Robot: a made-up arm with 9 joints. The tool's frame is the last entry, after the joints.
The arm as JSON. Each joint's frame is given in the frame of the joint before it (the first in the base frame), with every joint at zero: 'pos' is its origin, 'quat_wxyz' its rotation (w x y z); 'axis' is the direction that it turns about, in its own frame. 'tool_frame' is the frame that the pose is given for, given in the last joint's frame.
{
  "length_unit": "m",
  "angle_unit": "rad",
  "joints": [
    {
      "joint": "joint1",
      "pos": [
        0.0,
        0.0,
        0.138
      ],
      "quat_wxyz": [
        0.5,
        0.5,
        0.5,
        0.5
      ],
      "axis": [
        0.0,
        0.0,
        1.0
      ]
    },
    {
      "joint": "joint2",
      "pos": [
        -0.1,
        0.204,
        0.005
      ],
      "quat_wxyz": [
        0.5,
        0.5,
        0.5,
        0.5
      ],
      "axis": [
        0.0,
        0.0,
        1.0
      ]
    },
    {
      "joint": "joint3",
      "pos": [
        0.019,
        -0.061,
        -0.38
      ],
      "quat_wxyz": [
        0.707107,
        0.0,
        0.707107,
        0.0
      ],
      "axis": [
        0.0,
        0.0,
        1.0
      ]
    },
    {
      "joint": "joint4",
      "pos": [
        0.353,
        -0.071,
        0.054
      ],
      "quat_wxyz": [
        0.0,
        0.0,
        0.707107,
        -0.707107
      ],
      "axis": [
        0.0,
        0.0,
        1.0
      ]
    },
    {
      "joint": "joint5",
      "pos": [
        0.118,
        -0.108,
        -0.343
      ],
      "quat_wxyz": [
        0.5,
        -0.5,
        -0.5,
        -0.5
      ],
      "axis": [
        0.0,
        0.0,
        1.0
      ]
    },
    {
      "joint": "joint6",
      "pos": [
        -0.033,
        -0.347,
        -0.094
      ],
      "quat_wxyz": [
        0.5,
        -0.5,
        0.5,
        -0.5
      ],
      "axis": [
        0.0,
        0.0,
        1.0
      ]
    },
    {
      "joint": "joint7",
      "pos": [
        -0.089,
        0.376,
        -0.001
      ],
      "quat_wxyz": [
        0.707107,
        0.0,
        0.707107,
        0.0
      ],
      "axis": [
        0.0,
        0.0,
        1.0
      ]
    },
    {
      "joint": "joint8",
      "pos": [
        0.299,
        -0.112,
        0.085
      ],
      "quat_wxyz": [
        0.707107,
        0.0,
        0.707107,
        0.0
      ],
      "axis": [
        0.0,
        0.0,
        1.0
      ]
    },
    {
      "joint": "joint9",
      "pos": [
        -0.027,
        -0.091,
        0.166
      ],
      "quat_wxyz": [
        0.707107,
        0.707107,
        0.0,
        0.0
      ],
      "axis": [
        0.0,
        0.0,
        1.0
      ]
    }
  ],
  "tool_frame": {
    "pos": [
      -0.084,
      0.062,
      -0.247
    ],
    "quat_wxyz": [
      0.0,
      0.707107,
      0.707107,
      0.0
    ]
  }
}
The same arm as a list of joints. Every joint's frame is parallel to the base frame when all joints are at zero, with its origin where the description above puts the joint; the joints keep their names.
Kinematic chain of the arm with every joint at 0, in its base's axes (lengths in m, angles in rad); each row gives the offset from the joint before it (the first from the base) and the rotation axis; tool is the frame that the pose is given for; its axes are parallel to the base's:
joint1: xyz 0 0 0.138 axis +x
joint2: xyz 0.005 -0.1 0.204 axis +y
joint3: xyz -0.061 -0.38 0.019 axis +z
joint4: xyz -0.071 -0.353 0.054 axis -x
joint5: xyz 0.343 0.118 0.108 axis -z
joint6: xyz 0.033 -0.347 0.094 axis -x
joint7: xyz 0.001 0.089 0.376 axis -y
joint8: xyz 0.299 -0.085 -0.112 axis +x
joint9: xyz 0.166 -0.027 -0.091 axis -z
tool: xyz 0.062 -0.084 0.247

